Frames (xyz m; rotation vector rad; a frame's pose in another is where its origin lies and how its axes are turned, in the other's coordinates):
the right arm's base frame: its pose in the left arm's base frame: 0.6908 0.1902 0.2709 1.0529 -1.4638 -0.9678
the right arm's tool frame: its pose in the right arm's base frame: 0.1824 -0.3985 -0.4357 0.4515 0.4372 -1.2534
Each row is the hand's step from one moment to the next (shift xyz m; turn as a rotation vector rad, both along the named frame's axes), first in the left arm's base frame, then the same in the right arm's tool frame.
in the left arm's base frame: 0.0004 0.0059 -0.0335 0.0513 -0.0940 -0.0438
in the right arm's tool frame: 0.0179 -0.0217 0.0191 0.1048 0.0486 0.0057
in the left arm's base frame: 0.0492 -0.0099 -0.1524 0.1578 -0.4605 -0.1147
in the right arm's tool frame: 0.1289 -0.0763 0.0576 0.3945 0.3049 0.0385
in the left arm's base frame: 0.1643 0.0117 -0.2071 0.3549 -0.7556 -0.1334
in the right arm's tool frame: 0.2228 -0.1428 -0.0012 0.6728 0.5100 -0.0440
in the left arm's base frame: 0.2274 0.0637 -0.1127 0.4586 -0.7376 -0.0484
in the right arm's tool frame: 0.1780 -0.1516 -0.1174 0.6756 0.5179 -0.1790
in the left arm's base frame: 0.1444 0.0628 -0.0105 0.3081 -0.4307 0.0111
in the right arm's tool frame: 0.0645 -0.0849 -0.1163 0.3951 0.3146 -0.1596
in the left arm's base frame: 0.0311 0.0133 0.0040 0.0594 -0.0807 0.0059
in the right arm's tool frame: 0.0102 -0.0150 -0.0288 0.0727 0.0605 -0.0335
